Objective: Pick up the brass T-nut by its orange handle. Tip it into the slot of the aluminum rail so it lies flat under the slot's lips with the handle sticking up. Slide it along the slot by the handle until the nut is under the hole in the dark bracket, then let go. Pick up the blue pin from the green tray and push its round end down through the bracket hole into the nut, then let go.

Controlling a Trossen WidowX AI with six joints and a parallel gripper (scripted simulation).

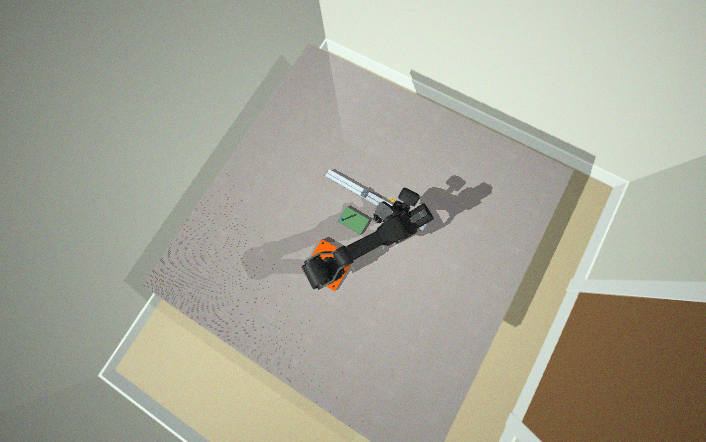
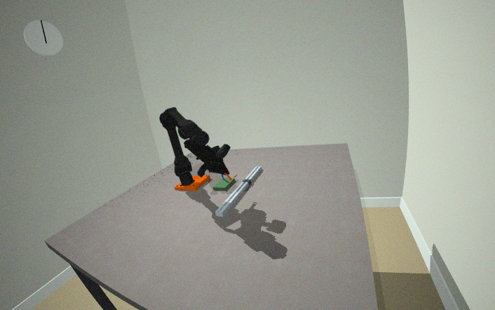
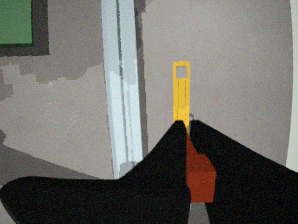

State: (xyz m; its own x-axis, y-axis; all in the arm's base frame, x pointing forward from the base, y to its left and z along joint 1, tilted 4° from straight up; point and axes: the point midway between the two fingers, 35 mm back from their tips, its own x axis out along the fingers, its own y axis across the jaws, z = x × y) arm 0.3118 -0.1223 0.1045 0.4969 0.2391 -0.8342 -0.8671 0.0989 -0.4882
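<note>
Now: the aluminum rail 10 mm ahead of my gripper tip, 120 mm to the left of it and 100 mm below it. From my gripper tip the other things lie so: blue pin 130 mm behind, 170 mm to the left, 90 mm below; green tray 120 mm behind, 150 mm to the left, 110 mm below; brass T-nut 10 mm to the left.
</note>
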